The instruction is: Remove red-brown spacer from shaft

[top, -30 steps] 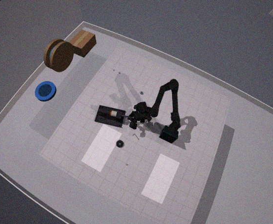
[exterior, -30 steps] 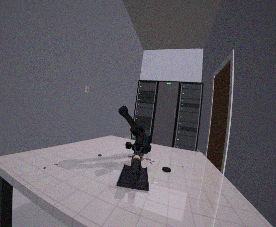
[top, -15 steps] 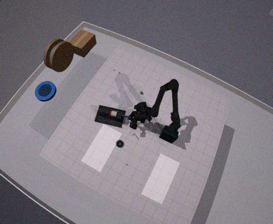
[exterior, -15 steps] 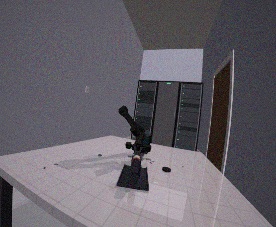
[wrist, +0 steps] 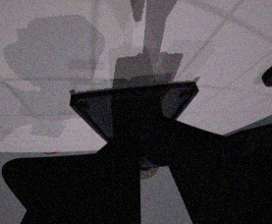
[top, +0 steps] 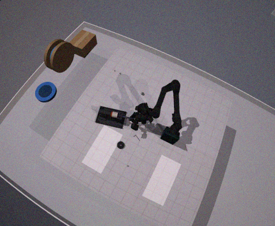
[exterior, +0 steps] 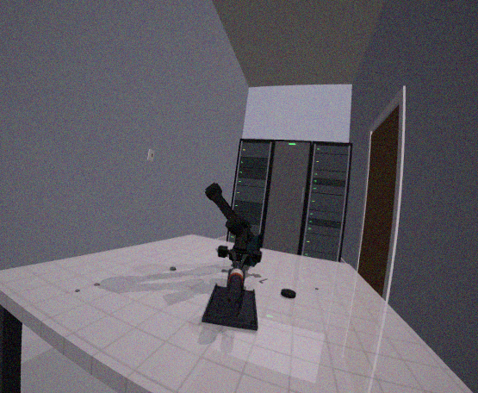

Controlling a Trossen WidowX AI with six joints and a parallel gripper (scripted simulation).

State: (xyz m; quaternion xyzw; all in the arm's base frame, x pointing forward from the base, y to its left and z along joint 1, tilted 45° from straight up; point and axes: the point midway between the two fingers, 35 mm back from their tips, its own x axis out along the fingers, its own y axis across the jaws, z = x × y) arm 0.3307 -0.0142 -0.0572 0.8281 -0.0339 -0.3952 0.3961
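Now: the grey shaft 60 mm ahead of my gripper tip, 20 mm to the left of it and 20 mm above it. From my gripper tip the other things lie so: dark fixture plate 160 mm ahead, 40 mm to the left, 10 mm below; then red-brown spacer 140 mm ahead, 40 mm to the left, 20 mm above; then bent key 110 mm behind, 90 mm to the left, 50 mm below.
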